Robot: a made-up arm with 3 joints. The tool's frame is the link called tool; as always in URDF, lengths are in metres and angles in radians. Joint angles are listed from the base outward. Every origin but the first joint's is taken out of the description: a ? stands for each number. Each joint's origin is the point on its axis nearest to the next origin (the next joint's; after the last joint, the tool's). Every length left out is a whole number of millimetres.
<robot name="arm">
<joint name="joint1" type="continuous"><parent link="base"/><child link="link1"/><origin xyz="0.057 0.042 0.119" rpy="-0.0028 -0.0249 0.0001"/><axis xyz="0 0 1"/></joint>
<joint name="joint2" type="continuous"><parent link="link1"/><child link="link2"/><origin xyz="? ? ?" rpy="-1.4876 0.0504 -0.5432"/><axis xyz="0 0 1"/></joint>
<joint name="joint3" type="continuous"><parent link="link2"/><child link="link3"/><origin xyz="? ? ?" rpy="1.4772 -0.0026 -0.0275"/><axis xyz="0 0 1"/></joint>
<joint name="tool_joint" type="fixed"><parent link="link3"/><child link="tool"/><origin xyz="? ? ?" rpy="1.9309 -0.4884 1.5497"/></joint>
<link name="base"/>
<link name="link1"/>
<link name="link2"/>
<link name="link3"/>
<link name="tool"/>
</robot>
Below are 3 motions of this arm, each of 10 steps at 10 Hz.
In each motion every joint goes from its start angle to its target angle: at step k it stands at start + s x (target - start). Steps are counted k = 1, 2, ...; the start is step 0. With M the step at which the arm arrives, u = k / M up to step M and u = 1 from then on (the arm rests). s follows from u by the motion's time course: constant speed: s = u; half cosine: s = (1 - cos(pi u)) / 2; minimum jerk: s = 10 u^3 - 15 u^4 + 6 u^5.
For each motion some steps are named. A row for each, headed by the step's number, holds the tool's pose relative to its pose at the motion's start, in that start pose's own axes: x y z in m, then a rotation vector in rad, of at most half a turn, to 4 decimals.
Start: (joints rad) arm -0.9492 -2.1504 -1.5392
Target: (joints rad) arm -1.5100 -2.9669 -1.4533
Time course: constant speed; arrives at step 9
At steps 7, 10:
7: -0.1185 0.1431 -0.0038 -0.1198 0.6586 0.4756
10: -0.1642 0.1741 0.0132 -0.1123 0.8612 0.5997

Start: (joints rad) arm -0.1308 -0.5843 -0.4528
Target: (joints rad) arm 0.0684 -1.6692 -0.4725
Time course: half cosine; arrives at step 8
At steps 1, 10:
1: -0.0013 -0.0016 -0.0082 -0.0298 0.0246 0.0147
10: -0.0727 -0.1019 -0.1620 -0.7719 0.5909 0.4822

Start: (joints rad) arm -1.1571 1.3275 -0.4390
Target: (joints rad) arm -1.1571 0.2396 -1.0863
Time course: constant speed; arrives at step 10
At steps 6, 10:
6: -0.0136 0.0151 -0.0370 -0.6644 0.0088 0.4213
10: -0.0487 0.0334 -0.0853 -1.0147 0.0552 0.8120

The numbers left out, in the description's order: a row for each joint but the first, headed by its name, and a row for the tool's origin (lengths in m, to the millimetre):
joint2: 0.287 -0.261 0.000
joint3: 0.020 -0.200 0.000
tool: -0.121 0.199 0.000

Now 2 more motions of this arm.
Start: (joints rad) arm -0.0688 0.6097 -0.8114
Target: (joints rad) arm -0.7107 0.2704 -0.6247
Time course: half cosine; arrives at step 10
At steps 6, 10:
6: -0.1662 0.1342 0.0697 -0.1346 -0.1076 0.3624
10: -0.2678 0.1729 0.0838 -0.2415 -0.1797 0.5250

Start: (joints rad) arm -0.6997 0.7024 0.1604
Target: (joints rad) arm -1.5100 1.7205 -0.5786
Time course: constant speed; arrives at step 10
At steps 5, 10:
5: -0.1752 0.1379 0.0939 0.1943 -0.5567 0.5523
10: -0.4350 0.1074 0.1455 0.5843 -0.9708 0.9872

